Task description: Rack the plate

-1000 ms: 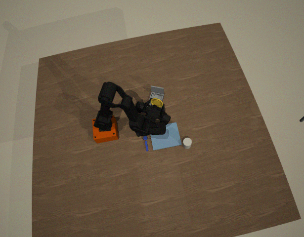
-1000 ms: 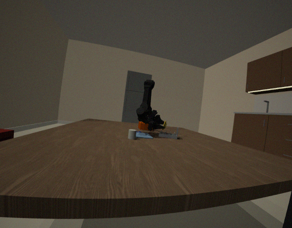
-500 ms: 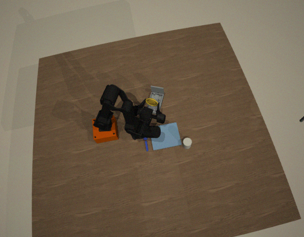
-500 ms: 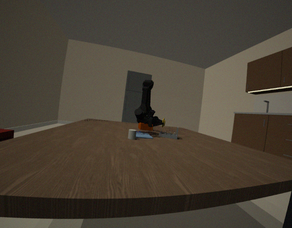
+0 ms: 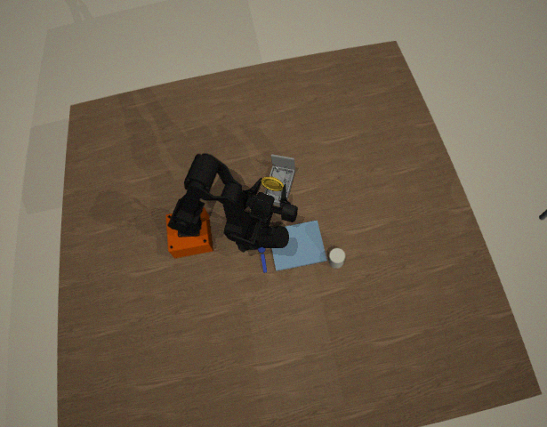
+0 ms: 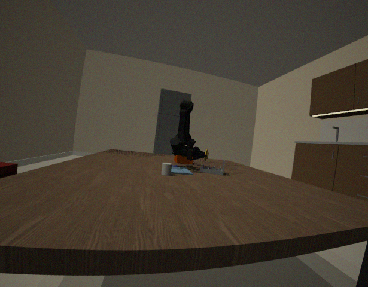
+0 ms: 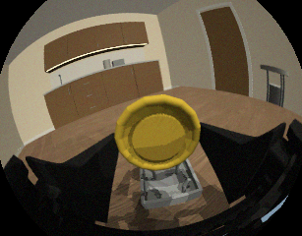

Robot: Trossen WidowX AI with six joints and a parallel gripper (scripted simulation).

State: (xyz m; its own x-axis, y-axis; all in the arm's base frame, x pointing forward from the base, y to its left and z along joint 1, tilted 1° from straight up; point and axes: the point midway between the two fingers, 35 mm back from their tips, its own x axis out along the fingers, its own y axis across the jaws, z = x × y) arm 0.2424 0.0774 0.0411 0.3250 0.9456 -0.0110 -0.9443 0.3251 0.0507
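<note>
My gripper tip is 10 mm short of the dish rack, 30 mm to the right of it and 70 mm above it. From my gripper tip the other things lie so: yellow plate 10 mm to the right; then light blue mat 60 mm ahead, 170 mm to the right, 90 mm below; then blue spoon 50 mm behind, 200 mm to the right, 90 mm below.
</note>
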